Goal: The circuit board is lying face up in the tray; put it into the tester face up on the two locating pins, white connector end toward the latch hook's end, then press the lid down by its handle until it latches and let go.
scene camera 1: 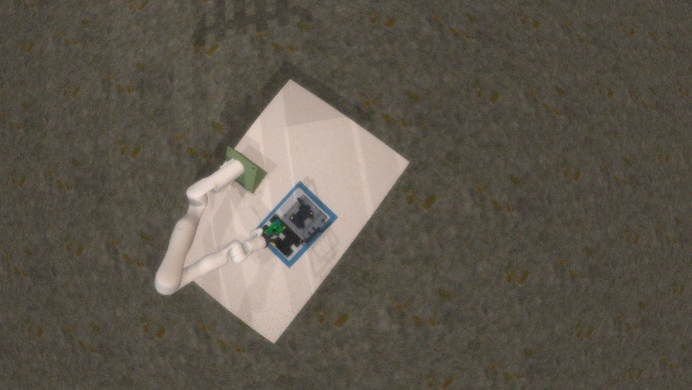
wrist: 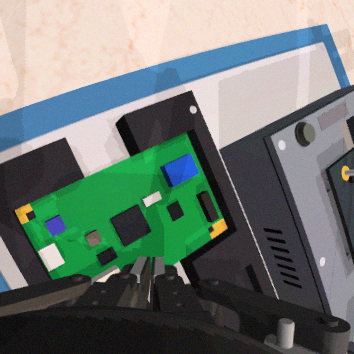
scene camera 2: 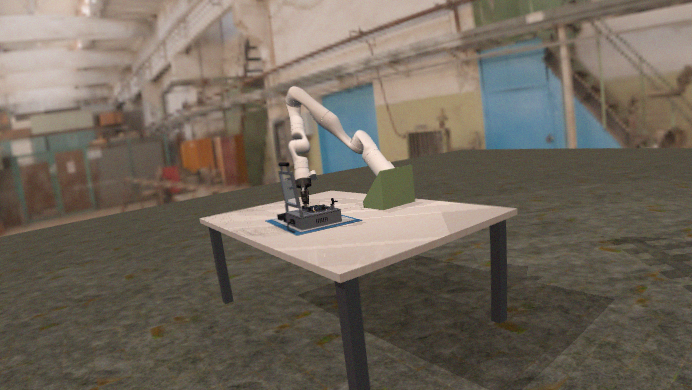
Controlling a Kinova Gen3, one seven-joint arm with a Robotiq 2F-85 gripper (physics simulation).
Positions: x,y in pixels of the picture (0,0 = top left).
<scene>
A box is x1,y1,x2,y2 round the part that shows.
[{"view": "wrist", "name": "my gripper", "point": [150,272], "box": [0,256,349,353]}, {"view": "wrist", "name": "green circuit board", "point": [157,202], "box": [14,132,226,283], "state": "touched by my gripper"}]
</scene>
